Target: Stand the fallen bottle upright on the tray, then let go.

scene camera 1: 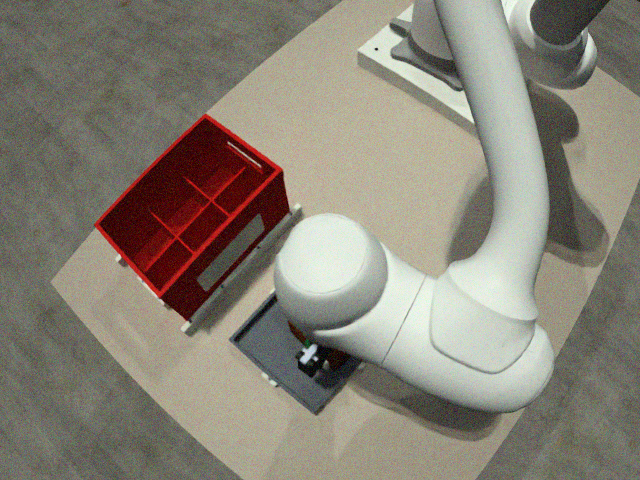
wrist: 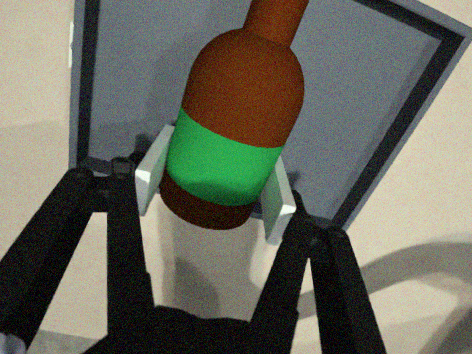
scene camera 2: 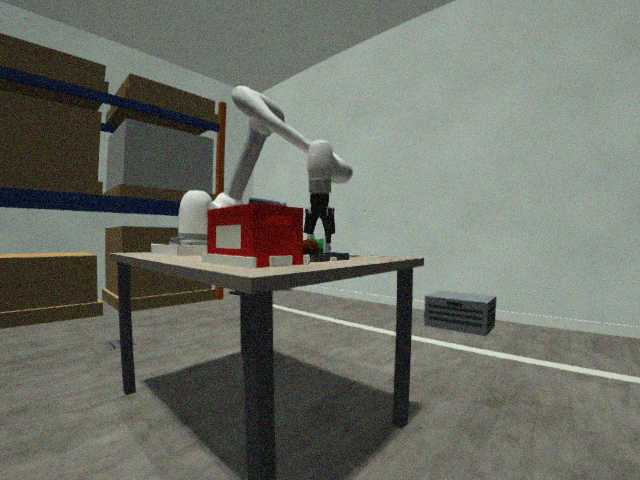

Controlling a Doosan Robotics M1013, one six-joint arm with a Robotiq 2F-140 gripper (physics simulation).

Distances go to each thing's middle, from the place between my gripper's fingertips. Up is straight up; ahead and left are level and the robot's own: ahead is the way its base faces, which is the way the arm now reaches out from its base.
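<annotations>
I find the pale strip [scene camera 1: 288, 220] 20 mm behind my hand and 210 mm to the right of it, and 10 mm below it as well.
</annotations>
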